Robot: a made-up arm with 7 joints.
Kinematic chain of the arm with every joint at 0, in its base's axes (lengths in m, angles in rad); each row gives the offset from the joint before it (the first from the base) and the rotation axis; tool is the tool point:
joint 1: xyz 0 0 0.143 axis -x
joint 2: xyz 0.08 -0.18 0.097 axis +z
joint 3: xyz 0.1 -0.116 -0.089 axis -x
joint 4: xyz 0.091 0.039 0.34 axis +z
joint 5: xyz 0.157 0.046 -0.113 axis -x
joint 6: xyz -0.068 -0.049 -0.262 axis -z
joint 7: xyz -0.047 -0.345 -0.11 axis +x
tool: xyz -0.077 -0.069 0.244
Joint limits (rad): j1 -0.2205..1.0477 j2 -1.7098..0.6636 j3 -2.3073..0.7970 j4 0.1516..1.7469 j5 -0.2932..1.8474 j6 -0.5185..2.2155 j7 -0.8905..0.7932
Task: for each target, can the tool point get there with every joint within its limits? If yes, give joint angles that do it. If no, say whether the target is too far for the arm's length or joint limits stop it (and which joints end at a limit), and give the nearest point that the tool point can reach.
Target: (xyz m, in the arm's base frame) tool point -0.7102 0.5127 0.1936
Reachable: no: joint limits stop it (at a limit: joint 1, joint 2, joint 4, joint 5, joint 7) | nearest point -0.6181 0.3714 0.2937 | short by 0.196 m
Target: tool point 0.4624 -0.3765 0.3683
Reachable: yes | joints 0.3016 0.3925 -0.2406 1.6088 0.5941 1.2280 -0.3107
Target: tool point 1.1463 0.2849 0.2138
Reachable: no: joint limits stop it (at a limit: joint 1, joint 2, joint 6, joint 7) | nearest point 0.9955 0.2237 0.2698 | short by 0.172 m
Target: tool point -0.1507 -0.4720 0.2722
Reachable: yes | joints 0.5467 -0.8789 -0.3542 1.2574 1.0604 1.8892 0.3450
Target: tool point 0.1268 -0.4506 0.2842
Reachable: yes | joints 0.4957 -0.4443 -0.7891 1.4920 1.1451 1.8975 -0.2894
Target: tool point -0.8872 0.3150 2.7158
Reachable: no: too far | nearest point -0.3258 0.0317 1.2852 | short by 1.563 m
